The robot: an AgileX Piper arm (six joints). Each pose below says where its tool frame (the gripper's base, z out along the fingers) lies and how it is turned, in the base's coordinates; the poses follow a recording.
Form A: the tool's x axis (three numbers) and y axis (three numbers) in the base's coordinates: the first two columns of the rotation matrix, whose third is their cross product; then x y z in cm.
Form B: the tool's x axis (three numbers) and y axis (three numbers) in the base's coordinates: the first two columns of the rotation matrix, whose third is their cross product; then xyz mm. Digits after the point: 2 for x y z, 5 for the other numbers.
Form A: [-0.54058, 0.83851, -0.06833, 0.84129, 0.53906, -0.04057, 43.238, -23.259, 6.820]
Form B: [-0.54058, 0.83851, -0.06833, 0.84129, 0.53906, -0.04057, 432.38, -232.59, 68.20]
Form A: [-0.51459, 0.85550, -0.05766, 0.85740, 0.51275, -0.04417, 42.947, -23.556, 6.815]
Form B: [-0.51459, 0.85550, -0.05766, 0.85740, 0.51275, -0.04417, 429.47, -235.56, 68.15]
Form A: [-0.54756, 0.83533, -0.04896, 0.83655, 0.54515, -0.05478, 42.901, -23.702, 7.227]
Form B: [-0.54756, 0.83533, -0.04896, 0.83655, 0.54515, -0.05478, 429.01, -237.02, 72.27]
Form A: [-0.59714, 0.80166, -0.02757, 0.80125, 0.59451, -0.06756, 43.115, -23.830, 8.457]
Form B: [-0.59714, 0.80166, -0.02757, 0.80125, 0.59451, -0.06756, 431.15, -238.30, 84.57]
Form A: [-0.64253, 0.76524, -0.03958, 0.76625, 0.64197, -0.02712, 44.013, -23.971, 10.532]
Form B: [-0.64253, 0.76524, -0.03958, 0.76625, 0.64197, -0.02712, 440.13, -239.71, 105.32]
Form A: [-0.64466, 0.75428, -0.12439, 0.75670, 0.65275, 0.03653, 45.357, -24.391, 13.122]
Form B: [-0.64466, 0.75428, -0.12439, 0.75670, 0.65275, 0.03653, 453.57, -243.91, 131.22]
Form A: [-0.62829, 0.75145, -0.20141, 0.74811, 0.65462, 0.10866, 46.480, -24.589, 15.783]
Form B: [-0.62829, 0.75145, -0.20141, 0.74811, 0.65462, 0.10866, 464.80, -245.89, 157.83]
